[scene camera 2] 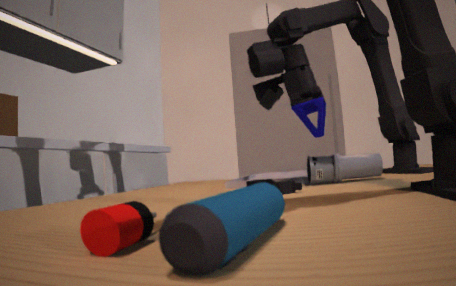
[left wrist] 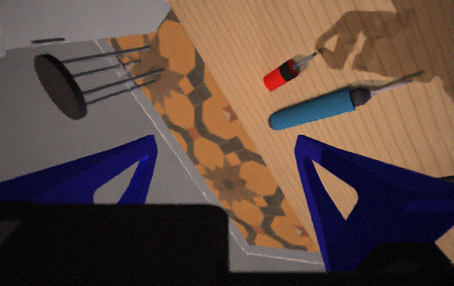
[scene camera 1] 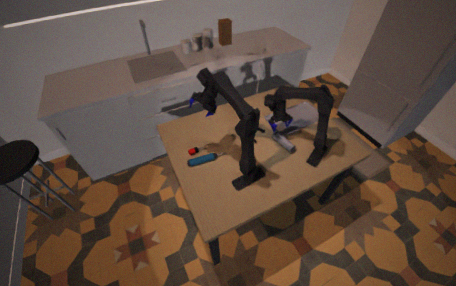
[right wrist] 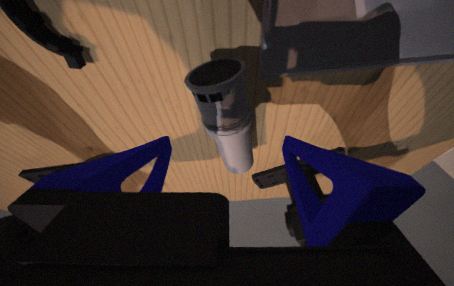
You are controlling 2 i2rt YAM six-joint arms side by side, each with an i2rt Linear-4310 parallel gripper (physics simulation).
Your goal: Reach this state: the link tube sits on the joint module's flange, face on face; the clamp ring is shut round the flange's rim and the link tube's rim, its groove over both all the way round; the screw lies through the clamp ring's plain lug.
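Frame: origin at the left arm's base, x left, y back, z up, level; millimetres.
Seen in the pictures: left gripper, fingertip midpoint: (left wrist: pixel 226 142) (scene camera 1: pixel 198 111); right gripper, fingertip midpoint: (scene camera 2: pixel 319 136) (scene camera 1: pixel 280 129) (right wrist: pixel 226 142); left arm's base at its link origin: (scene camera 1: pixel 248 179); right arm's base at its link origin: (scene camera 2: pixel 406 172) (scene camera 1: pixel 317 155).
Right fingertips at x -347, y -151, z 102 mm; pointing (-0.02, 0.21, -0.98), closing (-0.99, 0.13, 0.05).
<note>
Pixels of each thing's top centre, then the offset from my right fingertips to it. "spot": a spot on its surface instead.
- joint module at a spot on its surface: (right wrist: pixel 227 107) spot: dx -3, dy -4, dz -43 mm
- narrower pale link tube at its top centre: (right wrist: pixel 236 161) (scene camera 2: pixel 355 150) (scene camera 1: pixel 287 140) dx -4, dy +78, dz -35 mm
- red-handled screwdriver at its top centre: (scene camera 2: pixel 128 202) (left wrist: pixel 286 72) (scene camera 1: pixel 196 148) dx +514, dy -194, dz -68 mm
- larger blue-handled tool at a spot on its surface: (scene camera 2: pixel 235 217) spot: dx +579, dy -95, dz -72 mm
- grey tray at its top centre: (scene camera 2: pixel 279 174) (scene camera 1: pixel 295 116) dx -260, dy -104, dz -86 mm
The joint module (scene camera 1: pixel 280 137) (scene camera 2: pixel 322 169) (right wrist: pixel 227 107), a wide grey cylinder with dark ports, lies on its side on the table. The narrower pale link tube (scene camera 1: pixel 288 144) (scene camera 2: pixel 361 166) (right wrist: pixel 239 152) lies in line with it; they look to meet at a raised ridge. The black clamp ring (scene camera 1: pixel 260 130) (scene camera 2: pixel 280 186) (right wrist: pixel 42 36) lies apart on the table, partly shown in the right wrist view. I cannot make out the screw. My right gripper (scene camera 1: pixel 281 126) (scene camera 2: pixel 318 134) (right wrist: pixel 226 142) is open and empty above the module and tube. My left gripper (scene camera 1: pixel 201 108) (left wrist: pixel 226 142) is open and empty, high over the table's far left edge.
A red-handled screwdriver (scene camera 1: pixel 193 151) (scene camera 2: pixel 112 229) (left wrist: pixel 281 76) and a larger blue-handled tool (scene camera 1: pixel 202 160) (scene camera 2: pixel 235 217) (left wrist: pixel 312 110) lie at the table's left. A grey tray (scene camera 1: pixel 305 112) (right wrist: pixel 425 61) lies beyond the module. My right arm's base (right wrist: pixel 270 177) stands near the tube's end.
</note>
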